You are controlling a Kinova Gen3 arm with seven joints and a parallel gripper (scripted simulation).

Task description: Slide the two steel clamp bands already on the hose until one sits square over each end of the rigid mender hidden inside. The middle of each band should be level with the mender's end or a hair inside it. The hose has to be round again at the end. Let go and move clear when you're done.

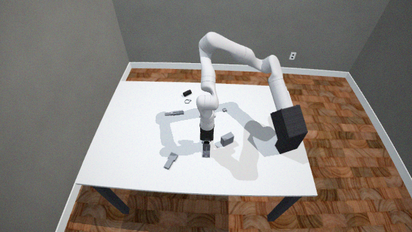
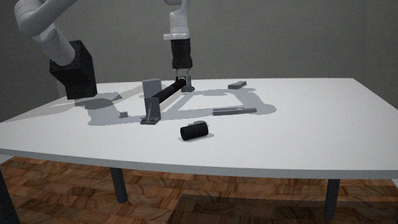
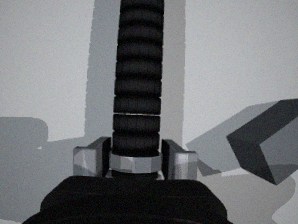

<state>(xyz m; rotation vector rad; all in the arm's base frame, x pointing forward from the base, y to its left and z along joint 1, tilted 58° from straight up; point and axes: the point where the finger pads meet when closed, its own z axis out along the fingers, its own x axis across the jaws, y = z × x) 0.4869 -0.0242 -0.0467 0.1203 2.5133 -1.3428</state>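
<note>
The grey block is 120 mm behind my hand, 20 mm below it and 10 mm to the left of it. The rest, counted from my hand: short black hose piece: 450 mm to the right, 70 mm ahead, 40 mm below; flat grey piece: 230 mm ahead, 80 mm to the left, 50 mm below; small grey piece: 250 mm to the right, 170 mm behind, 50 mm below.
</note>
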